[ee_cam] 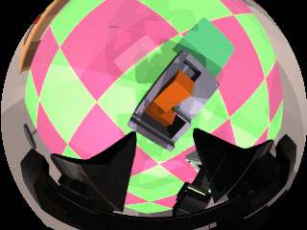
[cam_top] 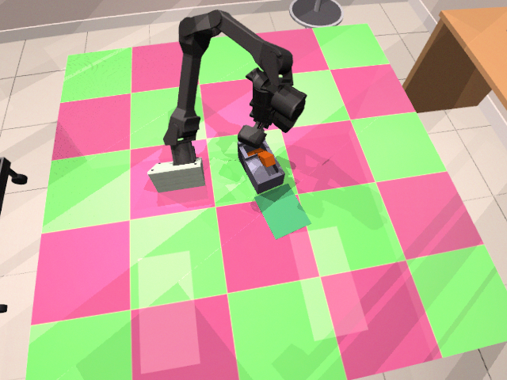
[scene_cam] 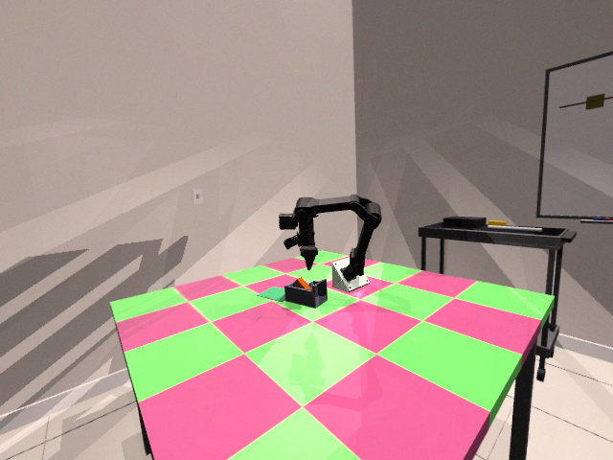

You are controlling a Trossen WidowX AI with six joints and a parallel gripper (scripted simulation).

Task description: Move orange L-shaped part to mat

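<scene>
The orange L-shaped part is 10 mm behind my gripper tip, 10 mm to the right of it and 100 mm below it. The rest, counted from my gripper tip: green mat (30 mm ahead, 180 mm to the right, 160 mm below).
</scene>
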